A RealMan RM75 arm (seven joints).
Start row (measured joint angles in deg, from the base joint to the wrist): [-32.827 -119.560 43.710 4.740 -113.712 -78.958 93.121]
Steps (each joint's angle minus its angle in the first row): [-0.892 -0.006 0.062 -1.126 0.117 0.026 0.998]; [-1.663 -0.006 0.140 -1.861 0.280 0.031 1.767]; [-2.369 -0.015 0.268 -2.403 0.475 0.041 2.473]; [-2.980 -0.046 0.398 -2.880 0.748 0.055 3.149]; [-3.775 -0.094 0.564 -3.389 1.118 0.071 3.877]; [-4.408 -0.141 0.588 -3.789 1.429 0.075 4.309]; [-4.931 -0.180 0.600 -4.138 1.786 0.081 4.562]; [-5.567 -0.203 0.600 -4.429 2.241 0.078 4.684]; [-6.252 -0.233 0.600 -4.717 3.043 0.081 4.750]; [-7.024 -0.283 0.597 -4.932 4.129 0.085 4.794]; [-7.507 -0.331 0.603 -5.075 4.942 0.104 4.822]
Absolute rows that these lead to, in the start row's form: [-33.719 -119.566 43.772 3.614 -113.595 -78.932 94.119]; [-34.490 -119.566 43.850 2.879 -113.432 -78.927 94.888]; [-35.196 -119.575 43.978 2.337 -113.237 -78.917 95.594]; [-35.807 -119.606 44.108 1.860 -112.964 -78.903 96.270]; [-36.602 -119.654 44.274 1.351 -112.594 -78.887 96.998]; [-37.235 -119.701 44.298 0.951 -112.283 -78.883 97.430]; [-37.758 -119.740 44.310 0.602 -111.926 -78.877 97.683]; [-38.394 -119.763 44.310 0.311 -111.471 -78.880 97.805]; [-39.079 -119.793 44.310 0.023 -110.669 -78.877 97.871]; [-39.851 -119.843 44.307 -0.192 -109.583 -78.873 97.915]; [-40.334 -119.891 44.313 -0.335 -108.770 -78.854 97.943]
